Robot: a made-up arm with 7 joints. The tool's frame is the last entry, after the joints. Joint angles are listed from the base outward.
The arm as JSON. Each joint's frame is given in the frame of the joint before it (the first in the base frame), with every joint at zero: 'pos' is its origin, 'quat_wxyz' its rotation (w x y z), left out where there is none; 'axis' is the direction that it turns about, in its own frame. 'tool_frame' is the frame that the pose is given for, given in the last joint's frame.
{
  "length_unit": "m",
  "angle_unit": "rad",
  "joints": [
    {
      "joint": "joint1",
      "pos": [
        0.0,
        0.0,
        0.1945
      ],
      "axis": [
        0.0,
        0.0,
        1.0
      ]
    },
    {
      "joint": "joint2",
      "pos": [
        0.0,
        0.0,
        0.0
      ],
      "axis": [
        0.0,
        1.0,
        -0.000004
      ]
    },
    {
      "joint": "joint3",
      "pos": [
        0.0,
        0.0,
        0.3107
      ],
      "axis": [
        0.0,
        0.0,
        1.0
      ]
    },
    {
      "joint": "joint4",
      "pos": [
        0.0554,
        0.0,
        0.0
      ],
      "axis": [
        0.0,
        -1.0,
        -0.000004
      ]
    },
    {
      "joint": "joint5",
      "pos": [
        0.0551,
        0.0,
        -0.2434
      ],
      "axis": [
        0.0,
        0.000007,
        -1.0
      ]
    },
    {
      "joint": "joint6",
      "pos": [
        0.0,
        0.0,
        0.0
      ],
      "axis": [
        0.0,
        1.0,
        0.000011
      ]
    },
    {
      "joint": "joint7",
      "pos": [
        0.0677,
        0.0,
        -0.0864
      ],
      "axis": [
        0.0,
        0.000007,
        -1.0
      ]
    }
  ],
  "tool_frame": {
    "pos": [
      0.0,
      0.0,
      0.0
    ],
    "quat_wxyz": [
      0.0,
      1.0,
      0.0,
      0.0
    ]
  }
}
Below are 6 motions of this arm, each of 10 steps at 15 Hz.
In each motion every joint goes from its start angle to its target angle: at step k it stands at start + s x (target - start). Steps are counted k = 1, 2, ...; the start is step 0. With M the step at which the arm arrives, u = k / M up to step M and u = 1 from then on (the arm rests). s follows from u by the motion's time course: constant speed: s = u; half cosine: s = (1 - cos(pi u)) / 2; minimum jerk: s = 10 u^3 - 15 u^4 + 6 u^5.
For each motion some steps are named. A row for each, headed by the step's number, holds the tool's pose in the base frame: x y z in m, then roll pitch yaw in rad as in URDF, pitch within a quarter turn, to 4 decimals.
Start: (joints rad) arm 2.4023 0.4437 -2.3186 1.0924 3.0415 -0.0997 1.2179
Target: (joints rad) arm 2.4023 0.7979 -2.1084 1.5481 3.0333 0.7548 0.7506
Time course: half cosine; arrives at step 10
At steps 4, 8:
4: 0.2667 0.1551 0.5003 1.1402 1.0220 1.3954
8: 0.1759 0.3121 0.5929 -0.3275 0.7838 0.5446

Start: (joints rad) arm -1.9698 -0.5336 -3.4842 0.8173 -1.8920 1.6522 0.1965
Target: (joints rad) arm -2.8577 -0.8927 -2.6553 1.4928 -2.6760 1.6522 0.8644
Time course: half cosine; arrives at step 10
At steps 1, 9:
1: 0.3109 0.2321 0.1887 0.9038 1.0054 0.5986
9: 0.4812 0.2865 0.1884 1.1603 0.0462 1.3881

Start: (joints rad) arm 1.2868 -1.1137 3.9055 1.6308 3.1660 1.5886 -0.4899
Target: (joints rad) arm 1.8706 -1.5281 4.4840 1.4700 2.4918 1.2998 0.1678
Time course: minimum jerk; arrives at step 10
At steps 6, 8, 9, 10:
6: 0.4133 -0.3866 0.1419 1.0300 0.5460 0.2371
8: 0.4807 -0.2765 0.1553 1.0158 0.3051 0.6370
9: 0.4897 -0.2554 0.1589 1.0048 0.2604 0.7077
10: 0.4911 -0.2517 0.1596 1.0026 0.2527 0.7199

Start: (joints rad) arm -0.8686 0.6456 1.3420 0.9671 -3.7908 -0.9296 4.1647
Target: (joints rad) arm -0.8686 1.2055 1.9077 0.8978 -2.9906 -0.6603 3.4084
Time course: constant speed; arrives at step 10
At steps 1, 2, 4, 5, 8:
1: 0.2750 0.0157 0.2382 -2.9285 0.1362 -0.0764
2: 0.2677 0.0318 0.2381 -2.7990 0.1745 0.0140
4: 0.2515 0.0598 0.2461 -2.5282 0.2001 0.1910
5: 0.2432 0.0712 0.2538 -2.3921 0.1892 0.2712
8: 0.2195 0.0914 0.2886 -2.0025 0.0856 0.4493

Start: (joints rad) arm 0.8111 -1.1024 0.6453 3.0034 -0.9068 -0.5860 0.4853
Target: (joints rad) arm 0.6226 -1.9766 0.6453 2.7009 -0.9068 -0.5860 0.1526
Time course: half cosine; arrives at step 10
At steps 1, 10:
1: -0.4340 -0.3774 0.3946 1.6196 1.2720 -0.9373
10: -0.5200 -0.2437 -0.0443 -2.8072 0.9350 0.5583

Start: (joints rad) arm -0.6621 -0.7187 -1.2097 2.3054 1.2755 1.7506 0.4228
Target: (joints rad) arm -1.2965 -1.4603 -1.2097 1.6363 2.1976 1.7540 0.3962
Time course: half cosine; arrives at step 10
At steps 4, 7, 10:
4: -0.3761 0.0900 0.6355 -0.7009 -0.4892 -2.2063
7: -0.4066 0.2577 0.5056 -0.0195 -0.6228 -2.4164
10: -0.3940 0.3231 0.4365 0.3267 -0.6981 -2.5673

